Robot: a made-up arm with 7 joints.
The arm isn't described. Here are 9 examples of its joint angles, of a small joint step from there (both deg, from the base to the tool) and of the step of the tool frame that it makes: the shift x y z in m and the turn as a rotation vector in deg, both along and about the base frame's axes.
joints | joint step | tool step
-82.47 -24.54 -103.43 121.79 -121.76 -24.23 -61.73 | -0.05 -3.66 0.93 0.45 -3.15 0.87 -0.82 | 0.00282 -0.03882 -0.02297 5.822 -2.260 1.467
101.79 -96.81 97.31 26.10 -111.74 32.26 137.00 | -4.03 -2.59 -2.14 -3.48 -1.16 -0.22 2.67 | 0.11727 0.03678 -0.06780 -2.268 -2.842 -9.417
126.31 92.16 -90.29 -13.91 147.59 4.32 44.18 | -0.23 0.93 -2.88 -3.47 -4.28 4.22 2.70 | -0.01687 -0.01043 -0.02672 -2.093 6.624 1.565
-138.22 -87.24 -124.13 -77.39 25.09 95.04 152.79 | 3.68 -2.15 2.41 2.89 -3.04 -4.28 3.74 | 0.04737 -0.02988 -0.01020 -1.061 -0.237 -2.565
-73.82 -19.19 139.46 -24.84 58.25 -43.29 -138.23 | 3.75 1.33 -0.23 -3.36 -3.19 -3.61 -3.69 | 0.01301 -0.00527 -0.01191 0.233 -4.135 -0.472
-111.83 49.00 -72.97 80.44 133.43 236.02 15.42 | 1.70 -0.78 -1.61 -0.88 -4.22 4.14 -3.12 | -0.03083 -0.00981 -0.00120 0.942 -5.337 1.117
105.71 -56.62 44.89 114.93 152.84 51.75 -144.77 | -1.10 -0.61 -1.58 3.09 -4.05 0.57 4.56 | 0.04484 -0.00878 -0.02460 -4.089 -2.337 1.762
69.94 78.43 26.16 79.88 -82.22 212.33 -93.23 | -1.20 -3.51 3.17 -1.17 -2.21 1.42 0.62 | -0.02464 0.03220 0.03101 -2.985 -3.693 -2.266
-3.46 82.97 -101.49 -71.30 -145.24 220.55 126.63 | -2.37 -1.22 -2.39 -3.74 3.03 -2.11 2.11 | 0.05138 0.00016 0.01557 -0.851 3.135 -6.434
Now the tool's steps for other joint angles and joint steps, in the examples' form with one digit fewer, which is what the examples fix.
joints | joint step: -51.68 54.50 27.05 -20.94 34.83 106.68 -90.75 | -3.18 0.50 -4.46 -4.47 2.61 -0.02 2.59
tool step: 0.0239 0.0546 -0.0519 -4.91 -3.48 -3.41
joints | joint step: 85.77 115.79 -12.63 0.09 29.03 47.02 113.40 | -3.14 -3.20 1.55 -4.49 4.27 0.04 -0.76
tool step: -0.0683 -0.0134 0.0299 0.95 -4.27 -6.69
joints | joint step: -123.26 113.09 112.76 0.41 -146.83 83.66 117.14 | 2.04 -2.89 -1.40 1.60 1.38 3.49 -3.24
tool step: -0.0039 0.0238 0.0446 -2.73 -3.40 -0.16
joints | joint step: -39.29 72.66 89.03 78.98 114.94 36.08 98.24 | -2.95 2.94 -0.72 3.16 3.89 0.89 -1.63
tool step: 0.0695 -0.0247 -0.0387 0.84 -0.43 -5.62
